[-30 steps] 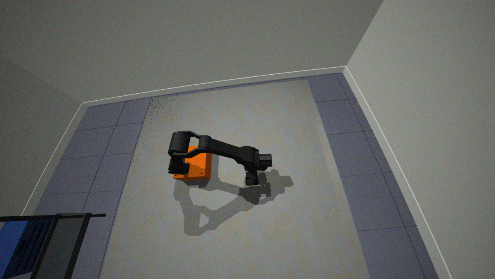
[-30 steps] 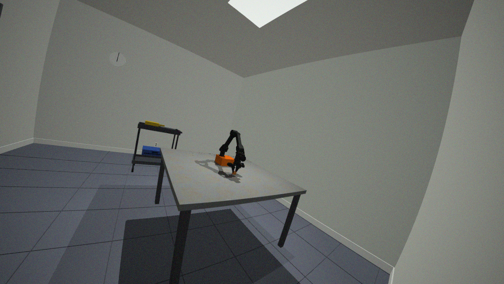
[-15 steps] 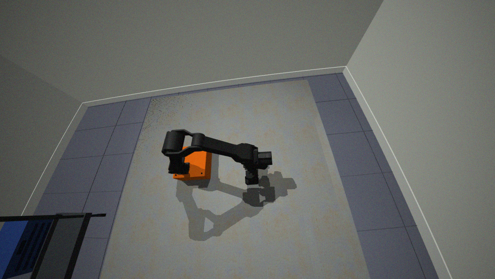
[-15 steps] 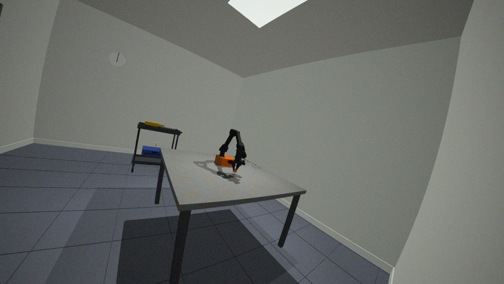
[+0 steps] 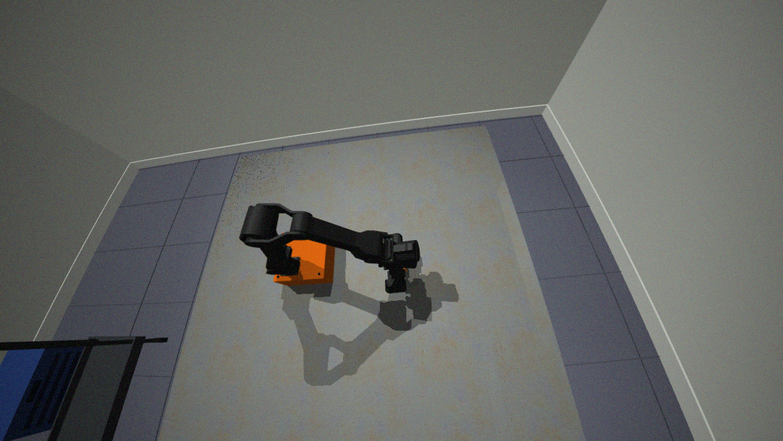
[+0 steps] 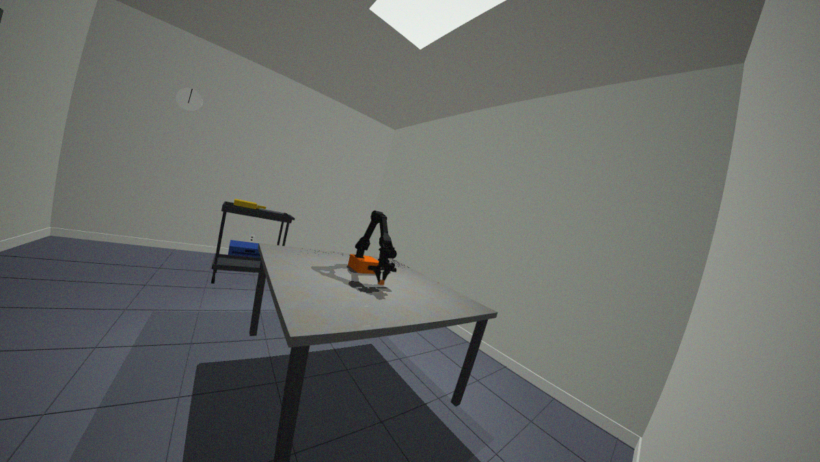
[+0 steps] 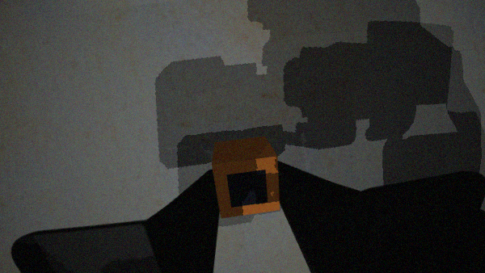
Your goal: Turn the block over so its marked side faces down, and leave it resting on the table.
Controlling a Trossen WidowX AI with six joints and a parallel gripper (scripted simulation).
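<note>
Now: the orange block 10 mm above my gripper tip.
</note>
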